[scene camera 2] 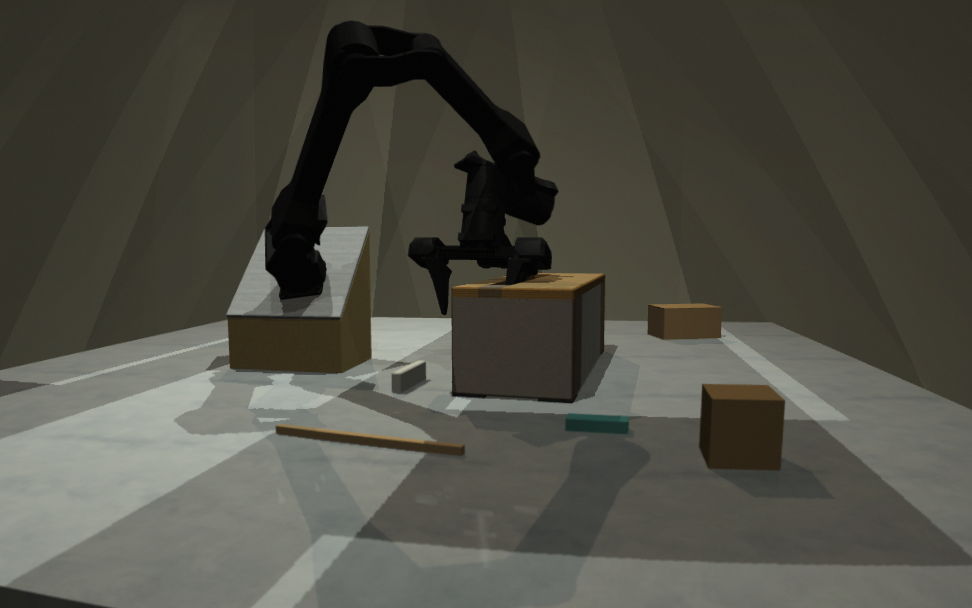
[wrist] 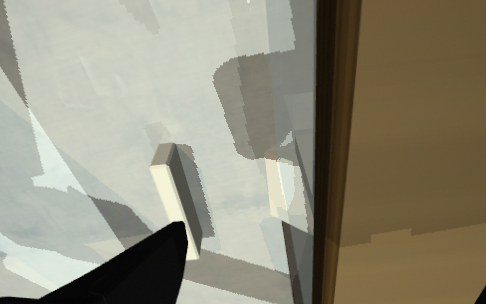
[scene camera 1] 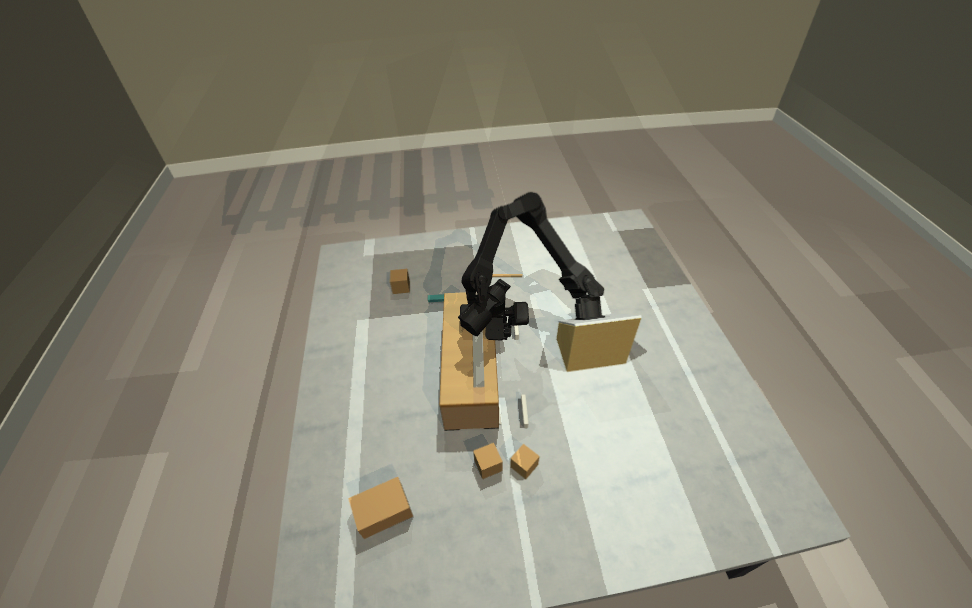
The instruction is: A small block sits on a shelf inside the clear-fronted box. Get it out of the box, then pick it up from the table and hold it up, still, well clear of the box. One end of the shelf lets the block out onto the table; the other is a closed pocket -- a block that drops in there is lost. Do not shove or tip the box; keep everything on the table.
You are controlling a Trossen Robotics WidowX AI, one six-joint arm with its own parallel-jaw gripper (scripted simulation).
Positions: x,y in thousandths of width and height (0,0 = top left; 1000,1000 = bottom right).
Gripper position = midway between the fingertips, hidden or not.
Labels:
My gripper shows in scene camera 2 (487,519), in the wrist view (600,732) and in scene camera 1 (509,535).

